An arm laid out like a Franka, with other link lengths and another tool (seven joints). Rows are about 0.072 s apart.
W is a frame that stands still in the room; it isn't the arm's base.
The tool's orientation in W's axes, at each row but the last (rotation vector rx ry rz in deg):
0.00, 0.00, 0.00
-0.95, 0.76, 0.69
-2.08, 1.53, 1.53
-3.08, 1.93, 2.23
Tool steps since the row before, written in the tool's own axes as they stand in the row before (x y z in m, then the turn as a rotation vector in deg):
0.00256, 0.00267, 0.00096, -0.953, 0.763, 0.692
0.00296, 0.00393, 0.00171, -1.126, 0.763, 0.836
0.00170, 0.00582, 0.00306, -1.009, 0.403, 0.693
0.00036, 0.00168, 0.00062, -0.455, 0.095, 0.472
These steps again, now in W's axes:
0.00256, 0.00267, 0.00096, -0.953, 0.763, 0.692
0.00293, 0.00399, 0.00161, -1.124, 0.763, 0.838
0.00162, 0.00597, 0.00280, -1.001, 0.402, 0.705
0.00031, 0.00172, 0.00052, -0.443, 0.103, 0.482

